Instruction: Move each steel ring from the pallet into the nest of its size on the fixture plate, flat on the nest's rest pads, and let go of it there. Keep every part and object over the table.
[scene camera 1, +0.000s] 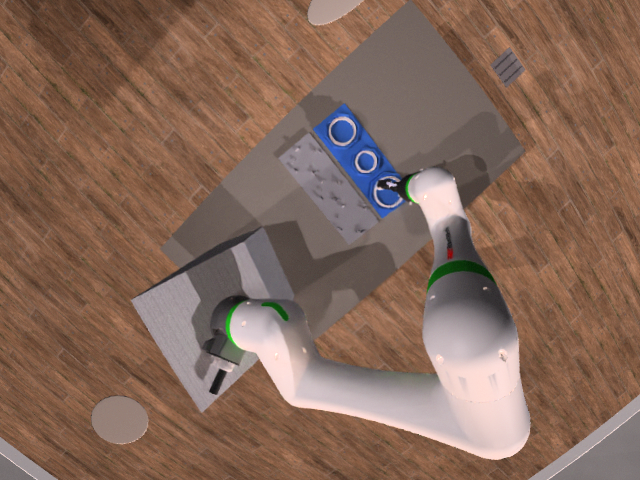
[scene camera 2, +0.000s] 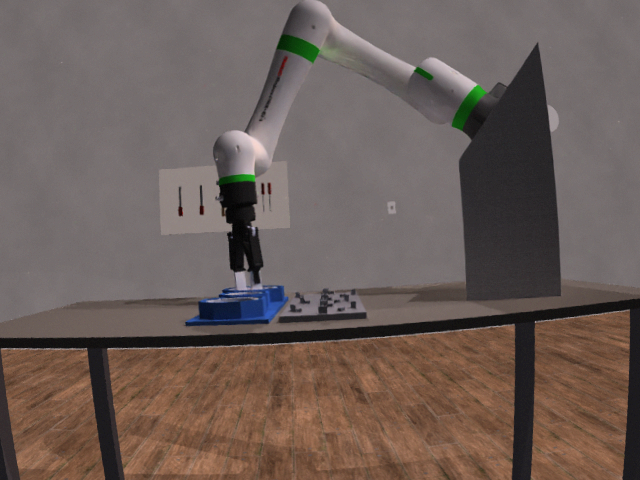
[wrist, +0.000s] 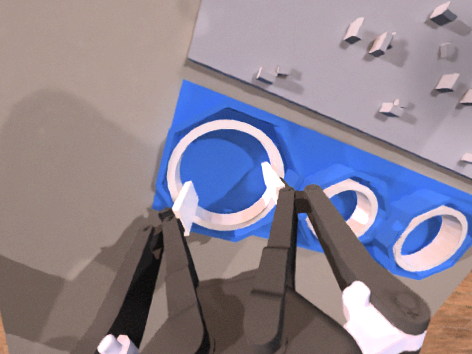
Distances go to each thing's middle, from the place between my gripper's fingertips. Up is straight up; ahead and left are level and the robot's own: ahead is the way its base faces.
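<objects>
There's a blue pallet (scene camera 1: 344, 156) that's 14 cm to the left of my hand, 5 cm ahead of it and 1 cm below it. The grey fixture plate (scene camera 1: 352, 218) is 22 cm to the left of my hand, 11 cm behind it and 1 cm below it. As for the steel ring (wrist: 175, 186), my gripper is 1 cm below it and 1 cm past it.
</objects>
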